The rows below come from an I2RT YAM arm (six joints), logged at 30 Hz.
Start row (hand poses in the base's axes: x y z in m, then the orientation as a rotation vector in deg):
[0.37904, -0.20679, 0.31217, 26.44, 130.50, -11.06]
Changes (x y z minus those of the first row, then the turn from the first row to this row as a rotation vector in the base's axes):
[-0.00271, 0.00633, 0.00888, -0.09, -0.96, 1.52]
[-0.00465, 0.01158, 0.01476, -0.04, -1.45, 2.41]
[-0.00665, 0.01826, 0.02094, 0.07, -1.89, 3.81]
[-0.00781, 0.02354, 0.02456, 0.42, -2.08, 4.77]
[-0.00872, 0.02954, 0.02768, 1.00, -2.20, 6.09]
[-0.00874, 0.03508, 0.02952, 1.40, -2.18, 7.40]
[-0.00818, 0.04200, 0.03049, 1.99, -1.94, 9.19]
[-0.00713, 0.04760, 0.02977, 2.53, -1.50, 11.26]
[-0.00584, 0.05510, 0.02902, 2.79, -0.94, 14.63]
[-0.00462, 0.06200, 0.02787, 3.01, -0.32, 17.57]
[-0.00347, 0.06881, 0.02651, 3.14, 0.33, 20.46]
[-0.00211, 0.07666, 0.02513, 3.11, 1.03, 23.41]
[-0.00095, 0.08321, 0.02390, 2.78, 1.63, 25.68]
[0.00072, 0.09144, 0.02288, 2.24, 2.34, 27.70]
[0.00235, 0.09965, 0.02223, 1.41, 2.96, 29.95]
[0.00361, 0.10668, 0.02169, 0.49, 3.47, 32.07]
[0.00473, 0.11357, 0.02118, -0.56, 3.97, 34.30]
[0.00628, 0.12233, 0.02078, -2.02, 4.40, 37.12]
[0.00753, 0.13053, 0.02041, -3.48, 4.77, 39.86]
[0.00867, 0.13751, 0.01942, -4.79, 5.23, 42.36]
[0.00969, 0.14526, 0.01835, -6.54, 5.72, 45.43]
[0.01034, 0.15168, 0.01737, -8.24, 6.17, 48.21]
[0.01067, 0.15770, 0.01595, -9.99, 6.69, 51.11]
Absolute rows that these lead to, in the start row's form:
[0.37633, -0.20046, 0.32105, 24.65, 129.82, -10.14]
[0.37439, -0.19521, 0.32693, 23.67, 129.51, -9.51]
[0.37239, -0.18853, 0.33311, 22.13, 129.33, -8.57]
[0.37123, -0.18325, 0.33673, 21.21, 129.36, -7.64]
[0.37032, -0.17725, 0.33985, 20.00, 129.54, -6.30]
[0.37030, -0.17171, 0.34169, 18.70, 129.81, -5.20]
[0.37086, -0.16479, 0.34266, 16.94, 130.37, -3.70]
[0.37191, -0.15919, 0.34194, 14.82, 131.11, -2.15]
[0.37320, -0.15169, 0.34119, 11.03, 131.99, -0.29]
[0.37442, -0.14479, 0.34004, 7.70, 132.81, 1.30]
[0.37557, -0.13798, 0.33868, 4.37, 133.56, 2.77]
[0.37693, -0.13013, 0.33730, 0.85, 134.27, 4.08]
[0.37809, -0.12358, 0.33607, -2.02, 134.77, 4.73]
[0.37976, -0.11535, 0.33505, -4.72, 135.31, 5.00]
[0.38139, -0.10714, 0.33440, -7.84, 135.65, 5.07]
[0.38265, -0.10011, 0.33386, -10.84, 135.83, 5.00]
[0.38377, -0.09322, 0.33335, -14.04, 135.91, 4.84]
[0.38532, -0.08446, 0.33295, -18.12, 135.72, 4.54]
[0.38657, -0.07626, 0.33258, -22.10, 135.39, 4.22]
[0.38771, -0.06928, 0.33159, -25.74, 135.14, 3.93]
[0.38873, -0.06153, 0.33052, -30.25, 134.64, 3.44]
[0.38938, -0.05511, 0.32954, -34.39, 134.06, 2.87]
[0.38971, -0.04909, 0.32812, -38.70, 133.42, 2.31]

